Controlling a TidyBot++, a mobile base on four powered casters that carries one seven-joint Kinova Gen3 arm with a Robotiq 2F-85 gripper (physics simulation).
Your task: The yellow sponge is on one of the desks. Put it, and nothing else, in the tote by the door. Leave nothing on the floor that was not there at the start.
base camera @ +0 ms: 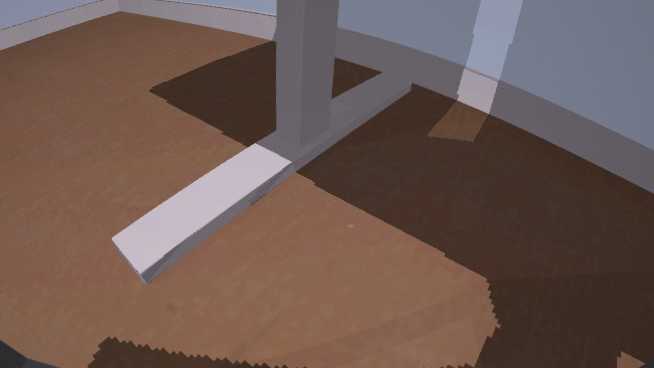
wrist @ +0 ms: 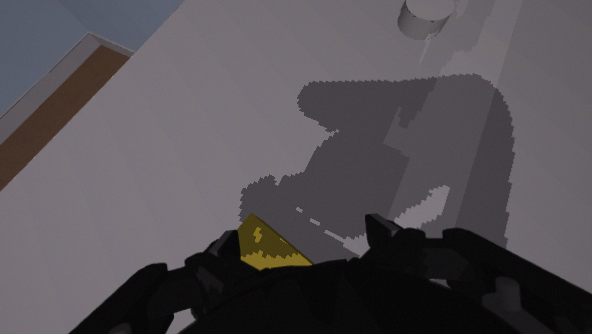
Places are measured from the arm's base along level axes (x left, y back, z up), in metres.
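Pixels of known places: gripper, fingertip midpoint: (wrist: 303, 236).
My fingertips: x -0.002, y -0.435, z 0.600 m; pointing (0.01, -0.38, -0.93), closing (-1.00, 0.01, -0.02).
Behind a point stands the place of what it marks.
The yellow sponge (wrist: 270, 247) @(y -0.431, x 0.021, z 0.599 m) shows in the wrist view at the bottom, just right of the left fingertip; its lower part is hidden behind the dark gripper body. It lies on the pale desk top (wrist: 165, 125) @(y -0.564, x 0.126, z 0.554 m), partly in the gripper's shadow. My gripper (wrist: 303, 236) @(y -0.435, x -0.002, z 0.600 m) is open, its fingers wide apart, with the sponge nearer the left finger than the right. How far the fingertips are above the desk is hard to tell. The tote does not show in either view.
A small white cylinder (wrist: 425, 20) @(y -0.636, x -0.157, z 0.577 m) stands on the desk at the top of the wrist view. In the base camera view, the desk's leg (base camera: 302, 75) @(y -0.562, x 0.042, z -0.246 m) rises from a long white foot (base camera: 205, 205) @(y -0.420, x 0.158, z -0.371 m) on the brown floor (base camera: 350, 280) @(y -0.338, x -0.034, z -0.396 m), near the wall (base camera: 410, 35) @(y -0.950, x -0.191, z -0.276 m).
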